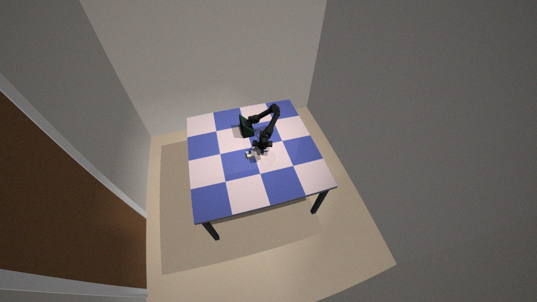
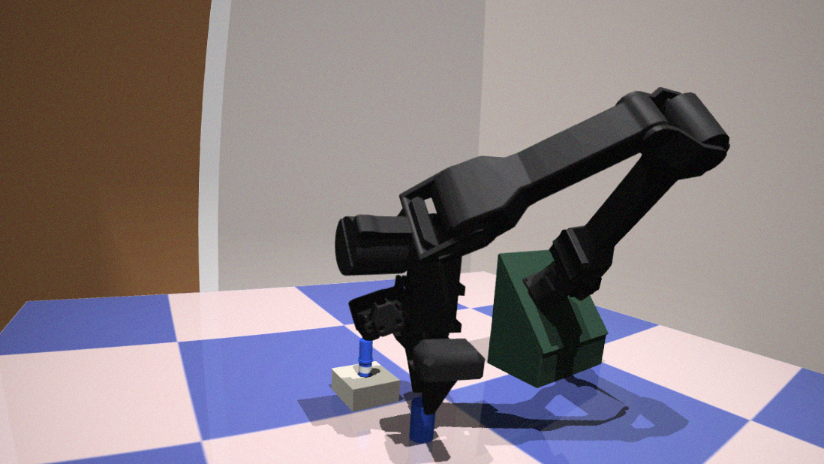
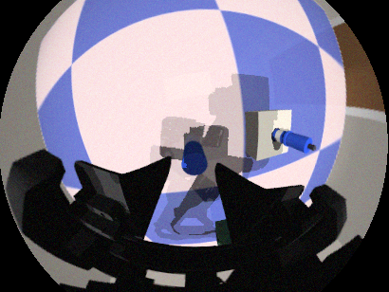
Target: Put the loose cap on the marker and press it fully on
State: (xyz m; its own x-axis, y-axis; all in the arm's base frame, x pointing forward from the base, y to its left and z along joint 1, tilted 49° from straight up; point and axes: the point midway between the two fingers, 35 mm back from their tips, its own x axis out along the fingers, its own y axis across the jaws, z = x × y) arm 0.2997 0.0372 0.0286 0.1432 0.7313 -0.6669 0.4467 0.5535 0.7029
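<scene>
The blue cap lies 20 mm below my gripper tip.
</scene>
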